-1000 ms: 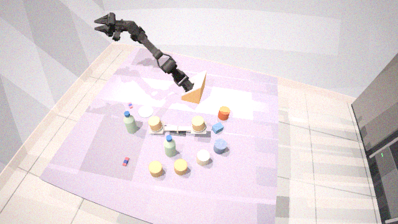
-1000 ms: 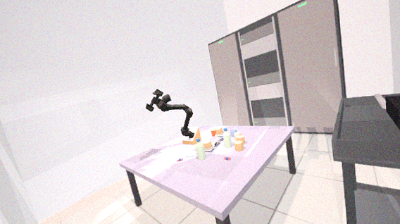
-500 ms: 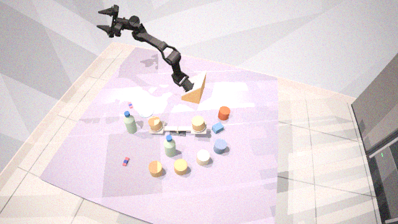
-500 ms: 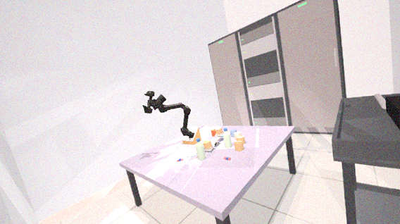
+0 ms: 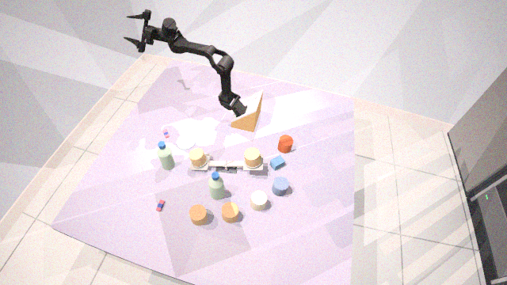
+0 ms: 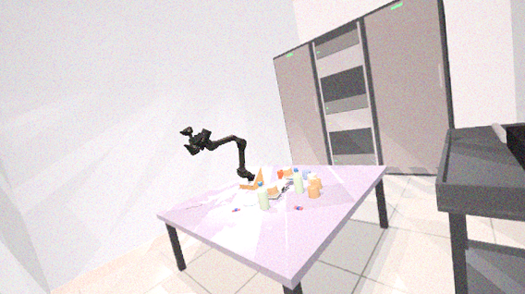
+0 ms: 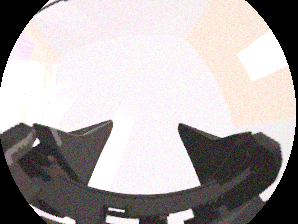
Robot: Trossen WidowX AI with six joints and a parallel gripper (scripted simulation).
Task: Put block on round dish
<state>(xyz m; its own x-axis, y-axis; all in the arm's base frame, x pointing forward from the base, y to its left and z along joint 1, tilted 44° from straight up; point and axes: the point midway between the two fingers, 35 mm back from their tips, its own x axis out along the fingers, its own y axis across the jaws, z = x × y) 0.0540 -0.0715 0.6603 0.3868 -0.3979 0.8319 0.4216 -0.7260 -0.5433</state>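
Now: gripper tip 260 mm short of the pale green block, 410 mm to the right of it and 490 mm above it. From my gripper tip the other things lie so: small balance: 250 mm ahead, 540 mm to the left, 510 mm below; orange cylinder: 30 mm ahead, 790 mm to the left, 490 mm below; pale round dish: 150 mm ahead, 290 mm to the left, 530 mm below.
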